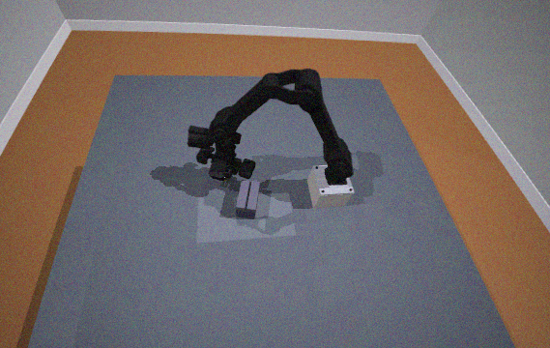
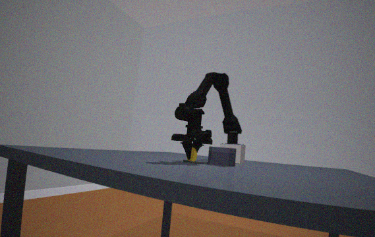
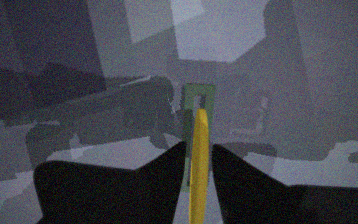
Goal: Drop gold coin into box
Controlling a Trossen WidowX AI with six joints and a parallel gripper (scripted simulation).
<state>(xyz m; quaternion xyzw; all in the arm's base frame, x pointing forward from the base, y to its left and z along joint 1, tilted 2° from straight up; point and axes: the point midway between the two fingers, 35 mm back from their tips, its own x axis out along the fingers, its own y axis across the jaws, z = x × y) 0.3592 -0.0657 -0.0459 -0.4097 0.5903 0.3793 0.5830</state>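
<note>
My gripper tip is now 20 mm below the gold coin.
</note>
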